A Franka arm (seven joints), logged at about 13 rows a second.
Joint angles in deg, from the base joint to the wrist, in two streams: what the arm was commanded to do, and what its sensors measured. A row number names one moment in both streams.
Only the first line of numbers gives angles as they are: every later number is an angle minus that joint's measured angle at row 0.
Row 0, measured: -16.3 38.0 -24.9 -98.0 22.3 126.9 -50.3
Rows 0 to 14, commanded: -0.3 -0.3 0.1 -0.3 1.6 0.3 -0.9; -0.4 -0.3 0.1 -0.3 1.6 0.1 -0.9; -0.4 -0.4 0.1 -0.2 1.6 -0.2 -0.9; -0.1 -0.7 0.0 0.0 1.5 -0.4 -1.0; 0.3 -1.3 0.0 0.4 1.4 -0.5 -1.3; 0.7 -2.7 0.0 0.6 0.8 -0.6 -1.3; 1.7 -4.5 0.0 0.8 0.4 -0.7 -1.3; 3.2 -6.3 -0.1 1.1 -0.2 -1.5 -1.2; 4.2 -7.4 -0.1 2.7 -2.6 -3.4 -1.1; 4.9 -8.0 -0.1 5.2 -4.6 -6.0 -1.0; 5.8 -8.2 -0.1 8.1 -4.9 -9.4 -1.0; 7.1 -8.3 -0.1 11.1 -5.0 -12.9 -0.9; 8.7 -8.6 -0.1 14.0 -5.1 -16.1 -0.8; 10.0 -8.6 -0.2 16.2 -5.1 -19.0 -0.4; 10.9 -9.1 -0.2 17.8 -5.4 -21.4 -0.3
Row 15, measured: 9.3 -9.2 0.1 13.8 -4.1 -16.5 -0.9
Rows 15 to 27, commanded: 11.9 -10.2 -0.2 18.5 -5.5 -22.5 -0.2; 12.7 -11.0 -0.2 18.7 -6.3 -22.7 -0.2; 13.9 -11.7 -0.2 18.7 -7.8 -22.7 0.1; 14.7 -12.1 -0.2 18.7 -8.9 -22.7 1.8; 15.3 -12.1 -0.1 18.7 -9.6 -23.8 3.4; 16.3 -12.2 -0.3 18.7 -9.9 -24.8 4.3; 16.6 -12.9 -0.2 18.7 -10.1 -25.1 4.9; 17.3 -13.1 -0.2 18.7 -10.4 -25.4 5.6; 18.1 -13.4 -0.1 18.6 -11.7 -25.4 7.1; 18.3 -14.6 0.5 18.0 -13.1 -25.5 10.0; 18.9 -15.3 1.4 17.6 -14.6 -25.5 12.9; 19.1 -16.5 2.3 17.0 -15.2 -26.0 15.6; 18.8 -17.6 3.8 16.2 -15.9 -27.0 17.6
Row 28, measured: 18.5 -13.9 1.7 18.7 -13.4 -25.2 12.5
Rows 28 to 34, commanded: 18.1 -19.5 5.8 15.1 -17.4 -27.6 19.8; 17.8 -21.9 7.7 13.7 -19.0 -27.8 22.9; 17.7 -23.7 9.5 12.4 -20.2 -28.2 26.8; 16.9 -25.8 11.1 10.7 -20.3 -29.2 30.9; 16.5 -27.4 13.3 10.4 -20.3 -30.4 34.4; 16.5 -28.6 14.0 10.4 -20.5 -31.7 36.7; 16.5 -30.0 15.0 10.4 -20.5 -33.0 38.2
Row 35, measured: 17.5 -25.2 12.3 13.6 -19.1 -31.5 33.6
